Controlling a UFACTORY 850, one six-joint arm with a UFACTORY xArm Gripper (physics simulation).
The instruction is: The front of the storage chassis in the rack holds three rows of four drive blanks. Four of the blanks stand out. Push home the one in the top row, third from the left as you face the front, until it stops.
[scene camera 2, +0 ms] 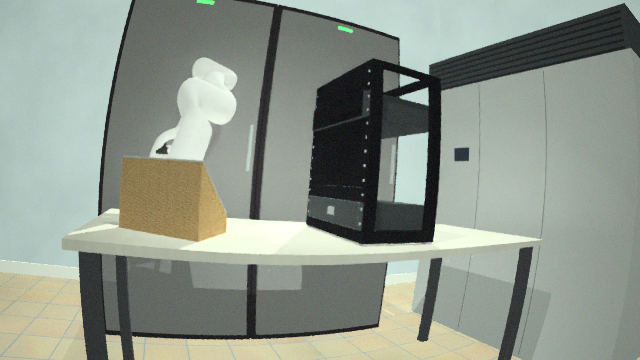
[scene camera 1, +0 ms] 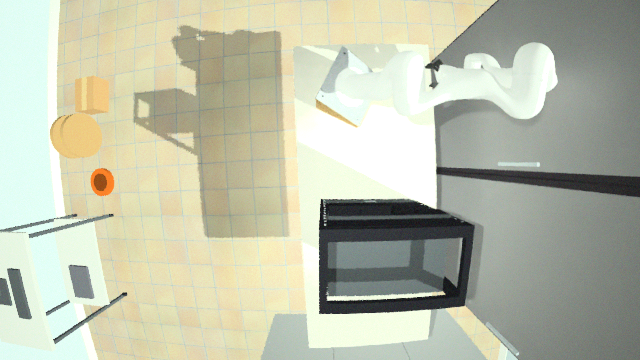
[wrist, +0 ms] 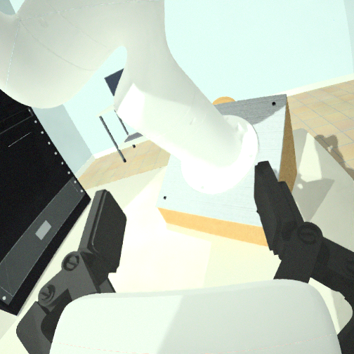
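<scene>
The black rack (scene camera 1: 323,270) (scene camera 2: 370,175) stands on the table. A grey front panel (scene camera 2: 345,212) (wrist: 25,252) with a pale square label is at its bottom. A grey unit (scene camera 2: 406,117) shows through its side higher up. The rest of the rack front is too dark to make out the storage chassis or any drive blank. My gripper (scene camera 1: 434,75) (scene camera 2: 163,148) (wrist: 182,192) is open and empty, beside the arm's own links and well away from the rack. In the wrist view the fingers stand wide, with the arm's base between and beyond them.
The arm stands on a wedge-shaped wooden block (scene camera 2: 160,197) (wrist: 215,225) with a metal top, on the white table (scene camera 1: 367,330) (scene camera 2: 270,252). Tall grey cabinets (scene camera 1: 525,250) (scene camera 2: 310,100) stand behind. A box (scene camera 1: 92,95), round drums (scene camera 1: 80,135) and an orange object (scene camera 1: 102,182) are on the floor.
</scene>
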